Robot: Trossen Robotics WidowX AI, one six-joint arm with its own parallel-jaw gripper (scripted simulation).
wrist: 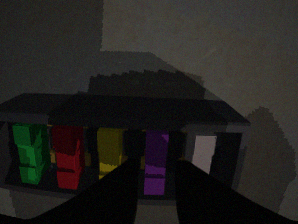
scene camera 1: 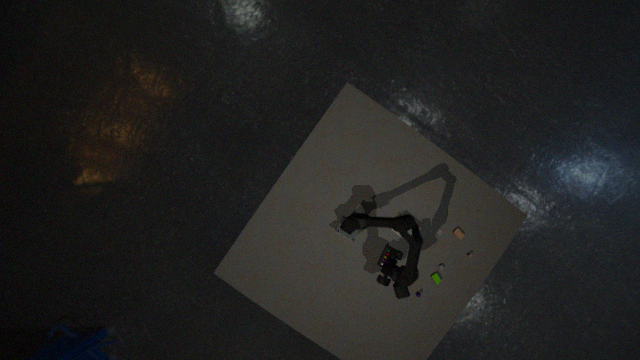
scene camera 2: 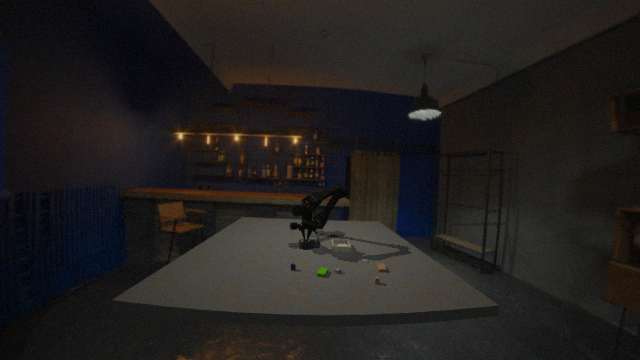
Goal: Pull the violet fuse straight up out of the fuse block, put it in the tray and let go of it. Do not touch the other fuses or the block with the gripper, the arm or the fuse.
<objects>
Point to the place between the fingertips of my gripper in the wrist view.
At 157, 169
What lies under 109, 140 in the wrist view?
A yellow fuse.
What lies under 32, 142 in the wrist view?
A green fuse.
</objects>
